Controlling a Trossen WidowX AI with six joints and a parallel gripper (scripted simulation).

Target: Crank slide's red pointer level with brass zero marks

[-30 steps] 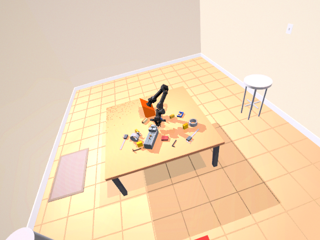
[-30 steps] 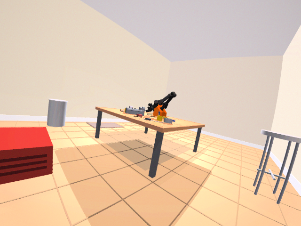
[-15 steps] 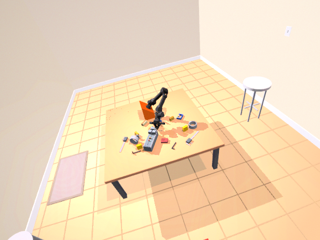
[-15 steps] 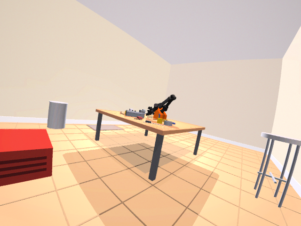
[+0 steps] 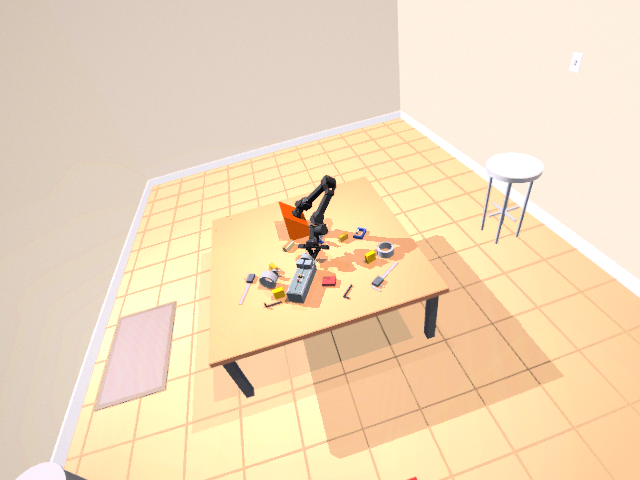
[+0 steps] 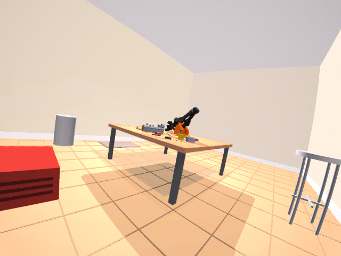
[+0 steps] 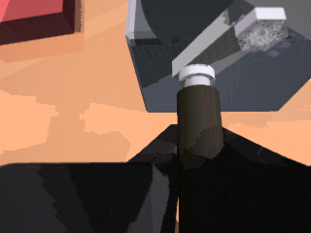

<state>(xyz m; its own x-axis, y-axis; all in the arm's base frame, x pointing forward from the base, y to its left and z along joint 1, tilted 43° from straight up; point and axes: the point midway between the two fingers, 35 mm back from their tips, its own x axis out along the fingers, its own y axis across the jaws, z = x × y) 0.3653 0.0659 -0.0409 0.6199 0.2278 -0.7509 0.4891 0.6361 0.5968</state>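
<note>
Right now my gripper tip is 20 mm past the dark crank handle, 10 mm to the right of it and 30 mm below it. Round my gripper tip: red pointer (170 mm ahead, 120 mm to the right, 40 mm above); red block (170 mm ahead, 50 mm to the left, 30 mm below).
</note>
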